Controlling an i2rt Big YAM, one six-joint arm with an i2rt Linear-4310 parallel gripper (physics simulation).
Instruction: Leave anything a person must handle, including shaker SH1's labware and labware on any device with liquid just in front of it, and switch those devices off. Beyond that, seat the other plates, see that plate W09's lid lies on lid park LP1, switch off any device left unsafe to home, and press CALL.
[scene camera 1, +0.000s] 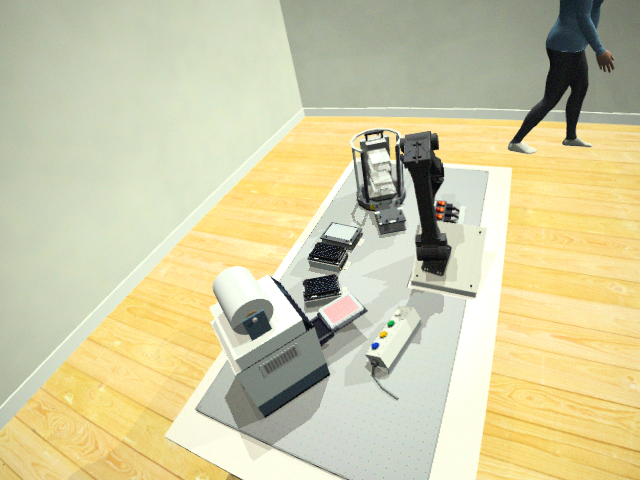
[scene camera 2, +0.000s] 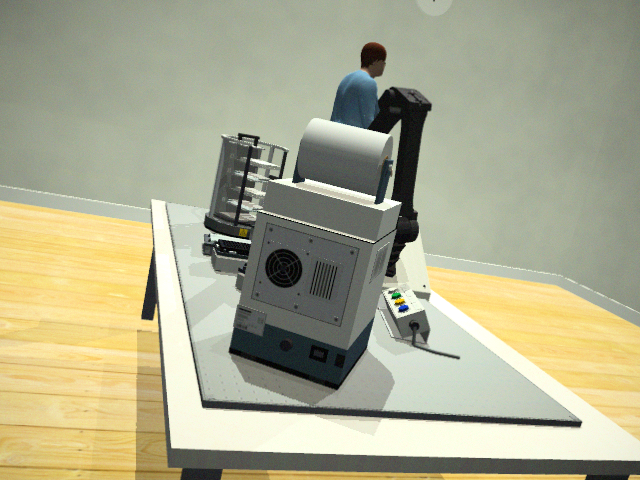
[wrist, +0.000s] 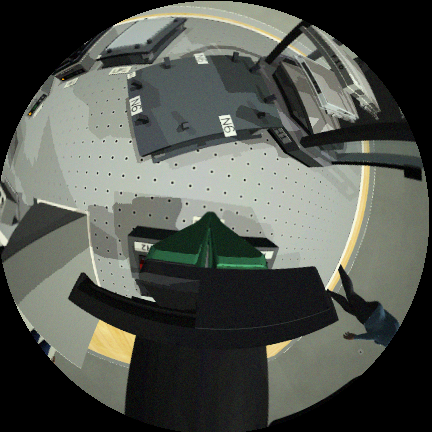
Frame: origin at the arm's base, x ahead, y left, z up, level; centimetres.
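Where they show: gripper, fingertip midpoint: (wrist: 209, 217); arm's base at its link origin: (scene camera 1: 436, 258) (wrist: 31, 261).
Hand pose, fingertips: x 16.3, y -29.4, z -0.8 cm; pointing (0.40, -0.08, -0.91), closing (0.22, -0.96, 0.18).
Things, the pixels of their top centre, and the offset from my fingertips.
- dark switch block at its top centre: (wrist: 204, 295) (scene camera 1: 446, 212) dx -11.5, dy -3.1, dz -2.2 cm
- Nest N6 at its top centre: (wrist: 206, 77) (scene camera 1: 388, 208) dx +13.2, dy +4.7, dz +0.2 cm
- pale flat lid at its top centre: (scene camera 2: 231, 240) (scene camera 1: 340, 231) dx +29.5, dy +22.7, dz -3.1 cm
- pink-filled plate at its top centre: (scene camera 1: 340, 307) dx +5.1, dy +66.9, dz +5.7 cm
- large machine at its top centre: (scene camera 2: 354, 126) (scene camera 1: 239, 282) dx +17.1, dy +90.3, dz +38.1 cm
- button box at its top centre: (scene camera 2: 408, 293) (scene camera 1: 393, 328) dx -12.9, dy +65.2, dz +0.9 cm
My gripper (wrist: 209, 217) is shut and empty; its green fingers point down over the dark switch block (wrist: 136, 240) (scene camera 1: 446, 210), which has red-orange switches and is partly hidden by them. Nest N6 (wrist: 195, 95) (scene camera 1: 388, 219) holds no plate. A pale flat lid (wrist: 144, 36) (scene camera 1: 342, 231) lies on the lid park beside N6. Two black plates (scene camera 1: 327, 253) (scene camera 1: 321, 285) sit on low devices, which show small orange lights in the wrist view. A pink-filled plate (scene camera 1: 342, 310) sits on the tray before the large machine (scene camera 1: 281, 374) (scene camera 2: 310, 279). The button box (scene camera 1: 393, 338) (scene camera 2: 405, 310) has white, green, yellow and blue buttons.
A round plate tower (scene camera 1: 379, 175) (scene camera 2: 245, 186) (wrist: 320, 90) with several pale plates stands beside N6. The arm (scene camera 1: 424, 201) (scene camera 2: 410, 155) rises from its base plate (scene camera 1: 467, 268). A person (scene camera 1: 568, 67) (scene camera 2: 356, 98) (wrist: 380, 322) is beyond the table's far end.
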